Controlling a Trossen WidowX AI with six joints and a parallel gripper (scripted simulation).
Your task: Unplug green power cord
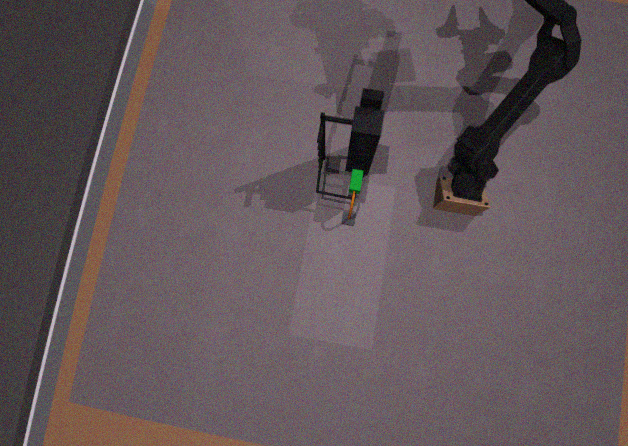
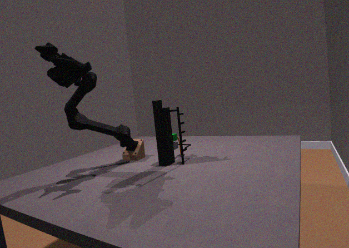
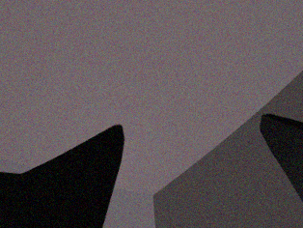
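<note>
The green plug lies 550 mm to the left of my gripper tip, 390 mm below it and 120 mm ahead of it. Also, from my gripper tip: black upright post 450 mm to the left, 360 mm below, 120 mm ahead.
</note>
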